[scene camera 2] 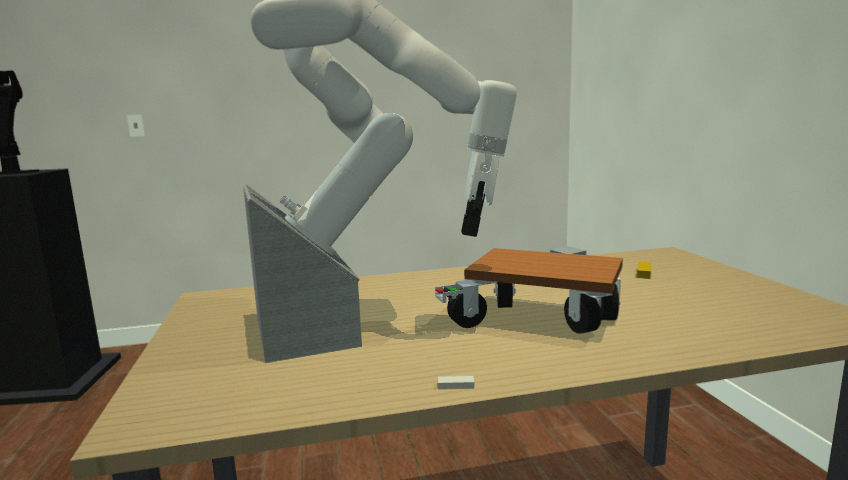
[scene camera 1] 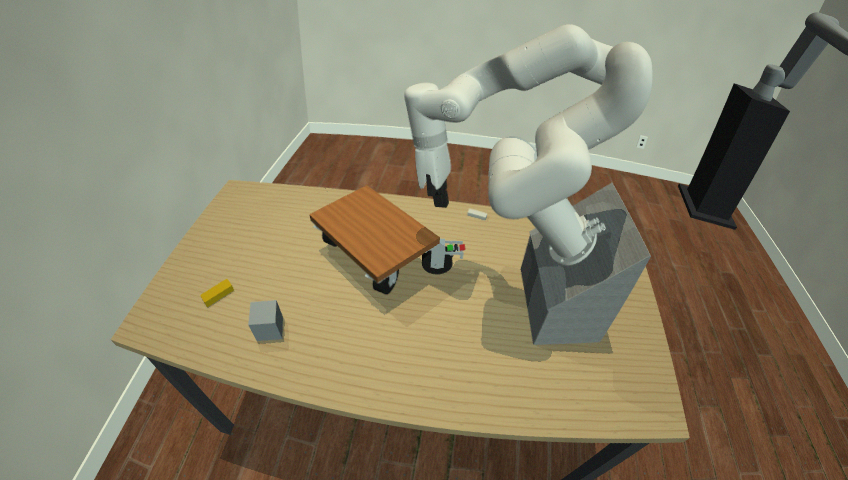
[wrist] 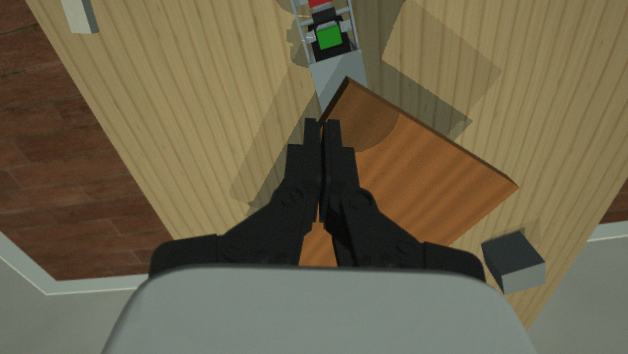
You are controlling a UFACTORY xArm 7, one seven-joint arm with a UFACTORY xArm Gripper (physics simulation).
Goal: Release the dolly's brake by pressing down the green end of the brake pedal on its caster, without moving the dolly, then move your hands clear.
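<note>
There's a dolly point(scene camera 2: 593, 295) here, and you'd also find it in scene camera 1 point(scene camera 1: 378, 236) and in the wrist view point(wrist: 436, 190). A grey block point(scene camera 1: 265, 318) is here too, and the wrist view has that block as well point(wrist: 515, 265). As for my gripper point(scene camera 2: 468, 234), it's visible in scene camera 1 point(scene camera 1: 441, 205) and also in the wrist view point(wrist: 319, 142).
</note>
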